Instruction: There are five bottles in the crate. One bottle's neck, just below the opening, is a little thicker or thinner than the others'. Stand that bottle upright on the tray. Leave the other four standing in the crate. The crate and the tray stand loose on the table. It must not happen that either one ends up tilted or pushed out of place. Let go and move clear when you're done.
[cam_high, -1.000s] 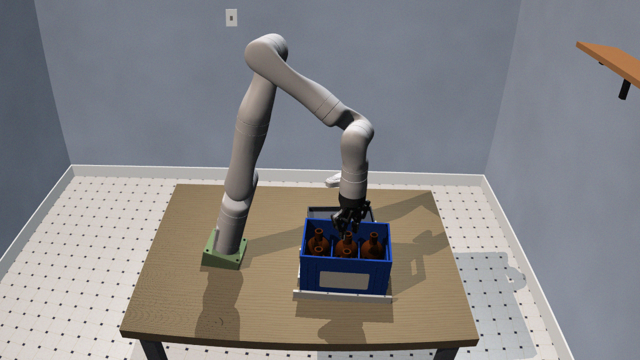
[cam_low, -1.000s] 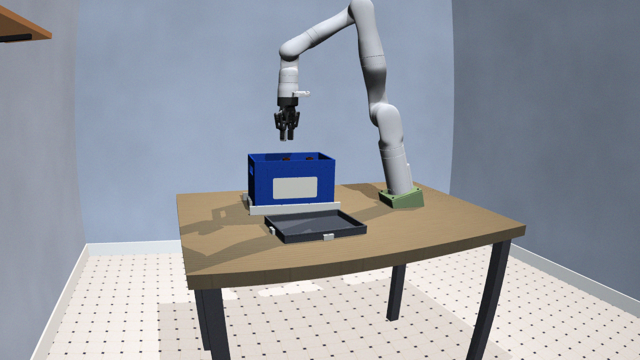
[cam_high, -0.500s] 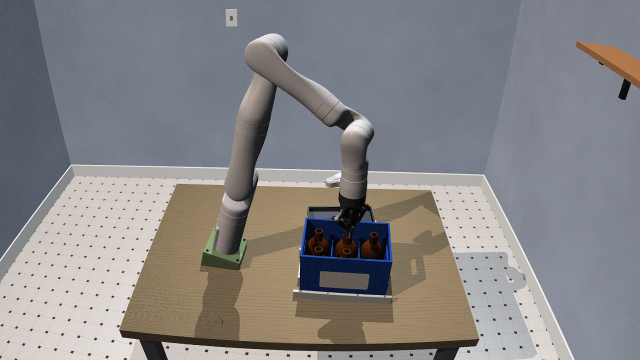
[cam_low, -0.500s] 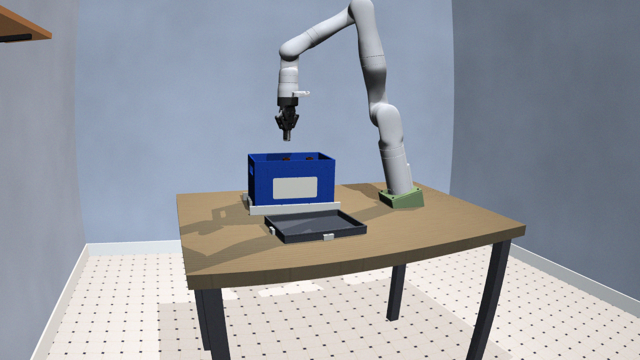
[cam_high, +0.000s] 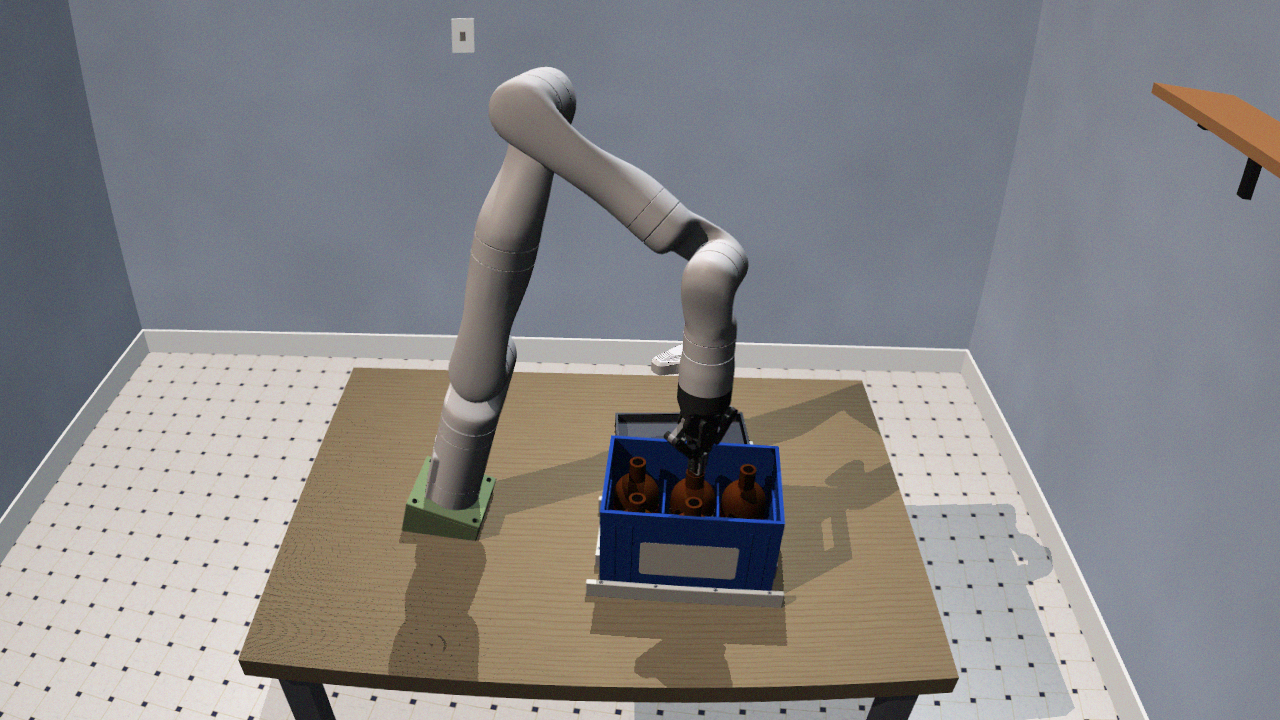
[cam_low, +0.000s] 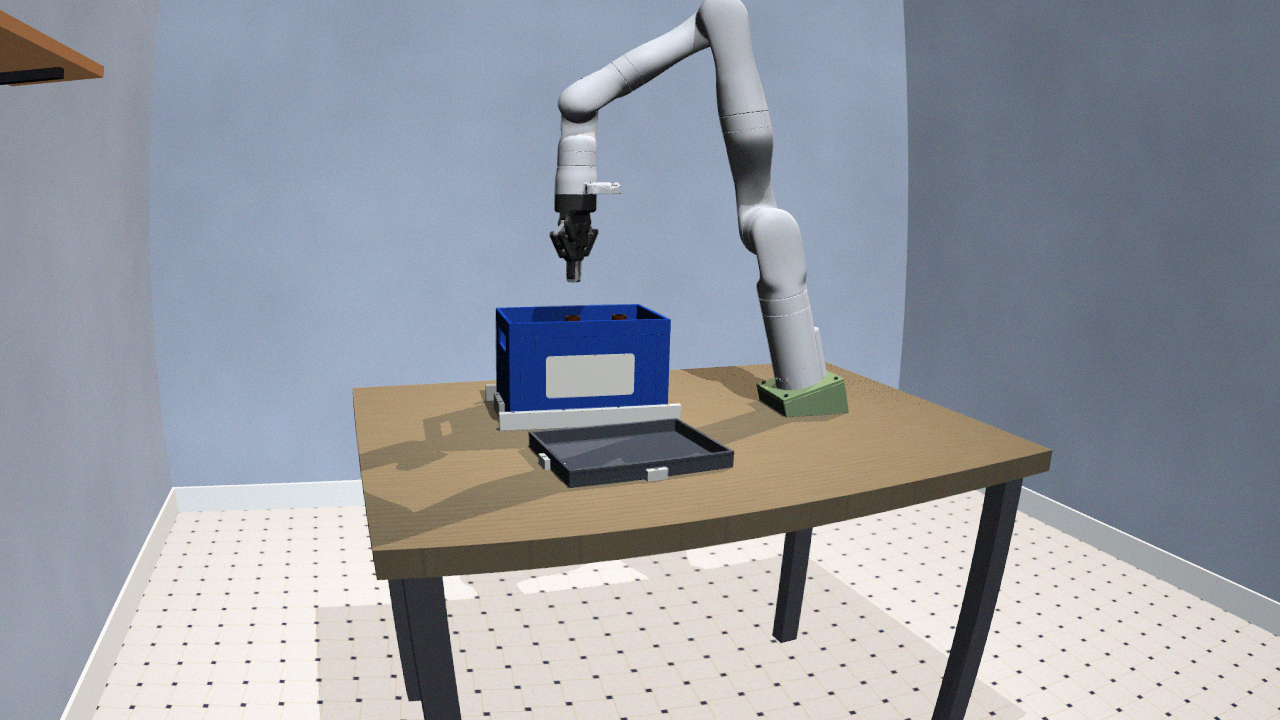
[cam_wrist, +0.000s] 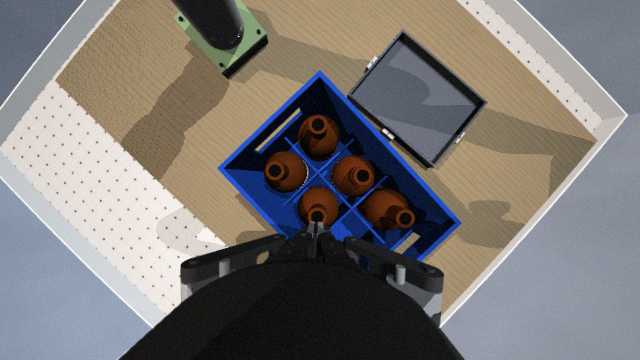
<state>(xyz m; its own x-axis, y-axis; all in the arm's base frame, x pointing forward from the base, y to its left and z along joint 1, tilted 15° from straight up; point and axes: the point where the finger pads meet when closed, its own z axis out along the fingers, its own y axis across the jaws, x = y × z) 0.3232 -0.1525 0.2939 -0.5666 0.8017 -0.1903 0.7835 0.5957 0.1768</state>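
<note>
My hand is 16 cm above the blue crate, 4 cm to the right of it and 1 cm short of it. The rest, counted from my hand: dark grey tray 31 cm to the left, 23 cm below, 3 cm ahead.
</note>
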